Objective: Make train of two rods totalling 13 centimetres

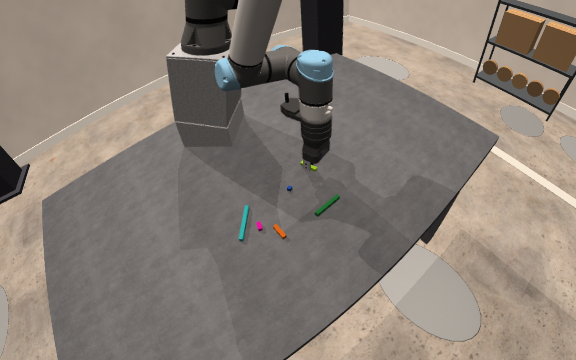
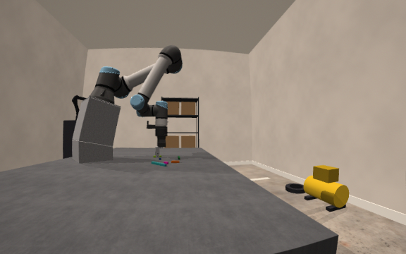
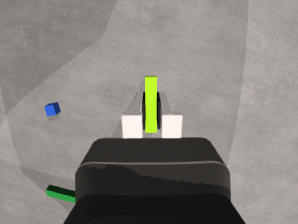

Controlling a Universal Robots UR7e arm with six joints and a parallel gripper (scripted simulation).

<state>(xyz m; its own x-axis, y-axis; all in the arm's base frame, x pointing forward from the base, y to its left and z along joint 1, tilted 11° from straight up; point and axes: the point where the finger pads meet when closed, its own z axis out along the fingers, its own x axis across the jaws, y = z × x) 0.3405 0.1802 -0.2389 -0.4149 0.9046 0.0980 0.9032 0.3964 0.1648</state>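
The lime rod is 1 cm below my hand. Also, from my hand: green rod 14 cm ahead, 3 cm to the right, 1 cm below; then small blue rod 4 cm ahead, 9 cm to the right, 1 cm below; then orange rod 15 cm ahead, 17 cm to the right, 1 cm below.
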